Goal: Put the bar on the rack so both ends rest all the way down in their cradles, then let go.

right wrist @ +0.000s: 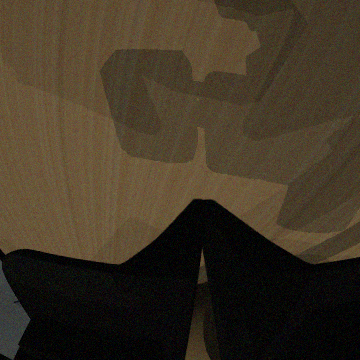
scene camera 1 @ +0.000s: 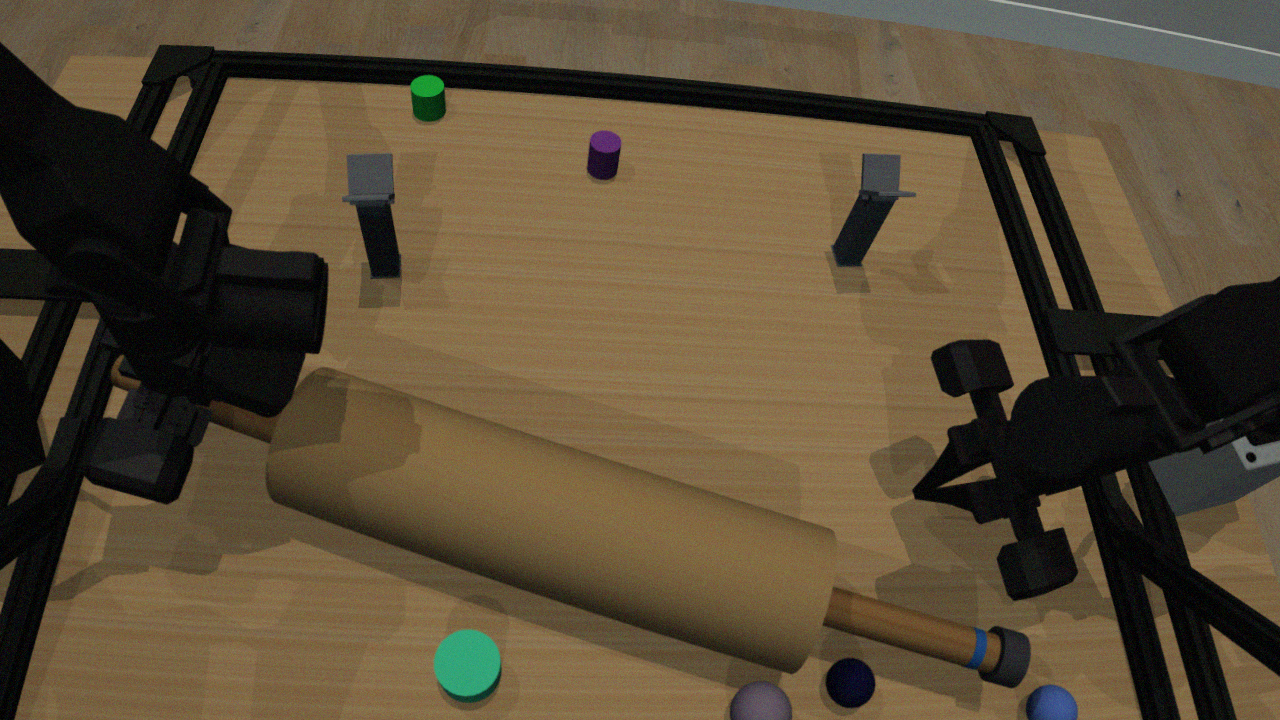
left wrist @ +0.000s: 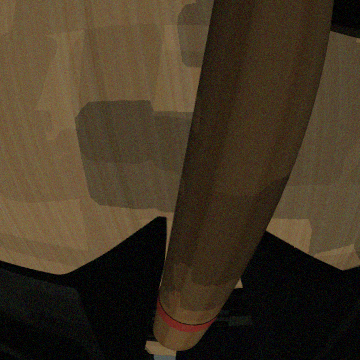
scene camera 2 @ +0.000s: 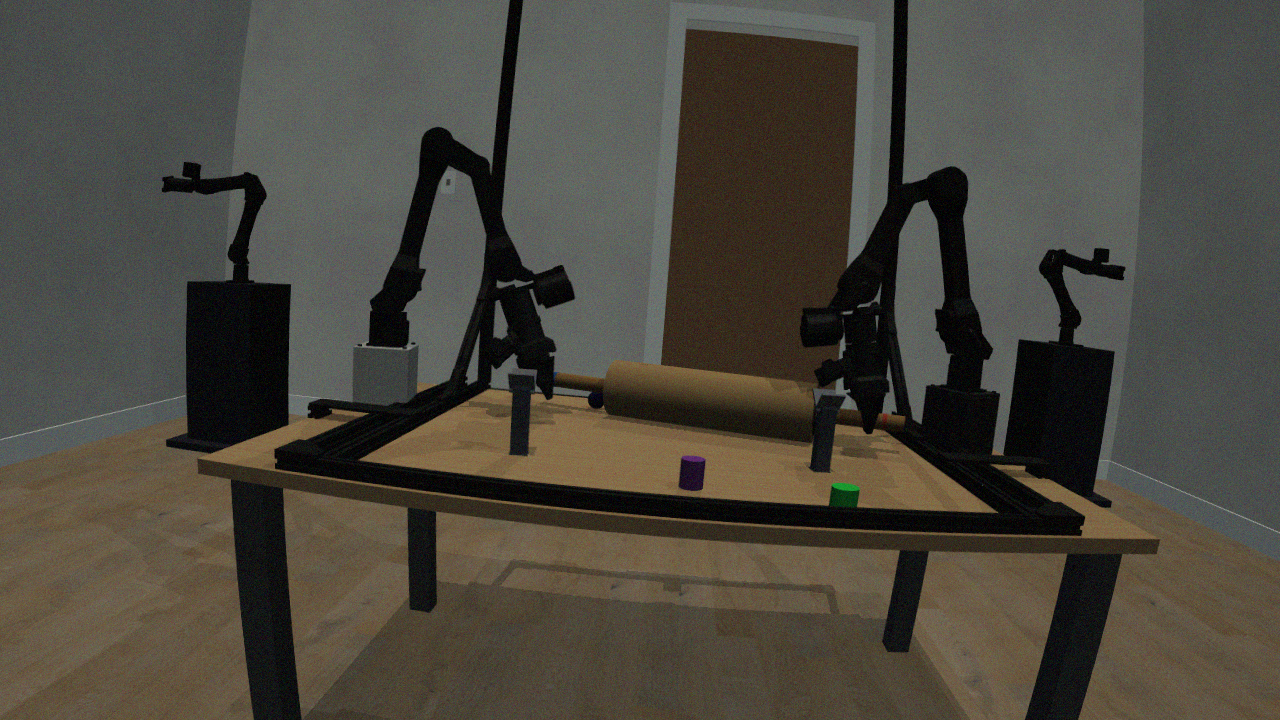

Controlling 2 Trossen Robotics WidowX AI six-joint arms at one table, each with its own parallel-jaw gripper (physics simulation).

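Places are measured from the left arm's base along level axes (x ahead, y right, z down), in metres.
Where they show: left gripper, between the fingertips: (scene camera 1: 201, 406) (left wrist: 200, 226) (scene camera 2: 867, 432); right gripper, between the fingertips: (right wrist: 201, 208) (scene camera 1: 916, 494) (scene camera 2: 550, 399); left arm's base, origin of its link: (scene camera 2: 963, 389); right arm's base, origin of its link: (scene camera 2: 387, 345).
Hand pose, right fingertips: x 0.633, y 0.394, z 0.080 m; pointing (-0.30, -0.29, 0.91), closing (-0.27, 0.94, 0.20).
Things, the pixels of their top centre, and the offset from my right fingertips.
- green cylinder, centre of its top: (scene camera 1: 427, 86) (scene camera 2: 845, 486) dz +0.002, dx -0.158, dy -0.585 m
- purple cylinder, centre of its top: (scene camera 1: 605, 141) (scene camera 2: 693, 458) dz -0.003, dx -0.035, dy -0.434 m
- teal disc, centre of its top: (scene camera 1: 467, 662) dz +0.003, dx -0.360, dy -0.059 m
- mauve ball, centre of its top: (scene camera 1: 769, 708) dz -0.008, dx -0.201, dy +0.070 m
- dark ball, centre of its top: (scene camera 1: 859, 678) (scene camera 2: 597, 390) dz +0.000, dx -0.131, dy +0.088 m
- blue ball, centre of its top: (scene camera 1: 1065, 706) dz -0.003, dx -0.007, dy +0.192 m
The bar (scene camera 1: 550, 519) (scene camera 2: 716, 402) (left wrist: 240, 150) is a thick tan roll with thin wooden ends. It lies slanted in front of the rack, off both cradles. I cannot tell whether it touches the table. The rack's two posts (scene camera 1: 378, 237) (scene camera 1: 863, 231) (scene camera 2: 520, 420) (scene camera 2: 823, 438) stand upright with empty cradles. My left gripper (scene camera 1: 183, 410) (scene camera 2: 868, 419) (left wrist: 200, 226) is shut on the bar's wooden end near its red band. My right gripper (scene camera 1: 917, 492) (scene camera 2: 547, 389) (right wrist: 201, 208) is shut and empty, beyond the bar's blue-banded, dark-capped end (scene camera 1: 1009, 656).
A green cylinder (scene camera 1: 427, 98) (scene camera 2: 844, 495) and a purple cylinder (scene camera 1: 604, 155) (scene camera 2: 691, 472) stand near the posts. A teal disc (scene camera 1: 467, 664), a mauve ball (scene camera 1: 760, 709), a dark ball (scene camera 1: 850, 682) and a blue ball (scene camera 1: 1051, 705) lie at the picture's bottom. A black frame (scene camera 1: 608, 82) borders the table.
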